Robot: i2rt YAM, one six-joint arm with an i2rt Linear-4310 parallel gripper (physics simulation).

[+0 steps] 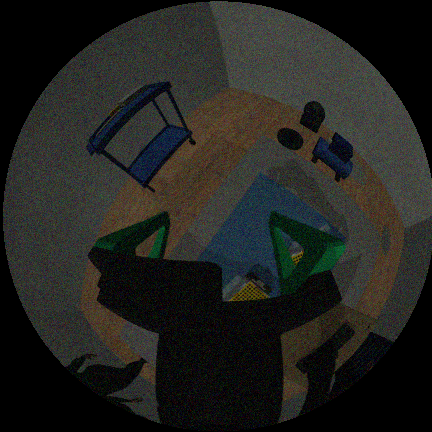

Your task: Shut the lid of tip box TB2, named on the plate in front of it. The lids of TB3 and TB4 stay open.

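Seen in the pictures: gripper, between the fingertips: [218, 216]; arm's base, origin of its link: [325, 350].
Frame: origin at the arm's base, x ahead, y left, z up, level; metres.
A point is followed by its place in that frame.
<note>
My gripper [218, 216] {x 0.483, y -0.035, z 0.149 m} is open, its two green fingers wide apart with no object between them, above the blue mat [237, 225] {x 0.508, y -0.074, z -0.193 m}. A tip box with a yellow, dotted top [250, 291] {x 0.330, y 0.033, z -0.136 m} shows at the lower middle, partly hidden by the dark gripper body; pale and dark parts show beside it. Another yellow dotted tip box [297, 257] {x 0.304, y -0.134, z -0.136 m} shows through the opening of the right finger, mostly hidden. No name plate can be read, so I cannot tell which box is TB2, TB3 or TB4. The lids are too dark and covered to make out clearly.
The mat lies on a grey surface [215, 200] {x 0.624, y -0.080, z -0.196 m}. A small pale thing [325, 229] {x 0.321, y -0.219, z -0.047 m} is at the mat's right edge. A blue cart [160, 155] stands at the upper left. A blue machine [332, 159] and a black round object [290, 138] are at the upper right.
</note>
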